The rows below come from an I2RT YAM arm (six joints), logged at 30 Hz.
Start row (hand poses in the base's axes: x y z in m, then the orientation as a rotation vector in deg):
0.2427, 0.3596, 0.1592, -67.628, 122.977, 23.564
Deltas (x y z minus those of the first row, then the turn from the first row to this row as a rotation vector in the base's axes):
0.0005, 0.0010, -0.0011, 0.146, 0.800, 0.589
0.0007, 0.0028, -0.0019, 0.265, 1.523, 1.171
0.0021, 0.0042, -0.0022, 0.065, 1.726, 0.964
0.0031, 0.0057, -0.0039, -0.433, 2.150, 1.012
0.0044, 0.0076, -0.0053, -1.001, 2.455, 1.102
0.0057, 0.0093, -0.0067, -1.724, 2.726, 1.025
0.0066, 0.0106, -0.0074, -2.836, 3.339, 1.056
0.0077, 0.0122, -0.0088, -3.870, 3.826, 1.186
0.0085, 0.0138, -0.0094, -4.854, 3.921, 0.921
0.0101, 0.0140, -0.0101, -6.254, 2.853, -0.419
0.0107, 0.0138, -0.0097, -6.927, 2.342, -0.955
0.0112, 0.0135, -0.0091, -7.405, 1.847, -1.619
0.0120, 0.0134, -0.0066, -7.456, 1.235, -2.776
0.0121, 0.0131, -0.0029, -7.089, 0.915, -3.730
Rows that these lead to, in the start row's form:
0.2432, 0.3606, 0.1581, -68.230, 123.294, 24.513
0.2434, 0.3624, 0.1573, -68.837, 123.555, 25.383
0.2448, 0.3638, 0.1570, -68.723, 123.925, 25.224
0.2458, 0.3653, 0.1553, -69.068, 124.484, 25.019
0.2471, 0.3672, 0.1539, -69.496, 124.950, 24.678
0.2484, 0.3689, 0.1525, -69.821, 125.542, 24.075
0.2493, 0.3702, 0.1518, -70.495, 126.539, 23.342
0.2504, 0.3718, 0.1504, -71.234, 127.339, 22.640
0.2512, 0.3734, 0.1498, -71.482, 127.982, 21.542
0.2528, 0.3736, 0.1491, -70.682, 128.334, 18.733
0.2534, 0.3734, 0.1495, -70.416, 128.436, 17.434
0.2539, 0.3731, 0.1501, -69.894, 128.529, 16.299
0.2547, 0.3730, 0.1526, -68.571, 128.583, 15.328
0.2548, 0.3727, 0.1563, -67.269, 128.616, 15.087

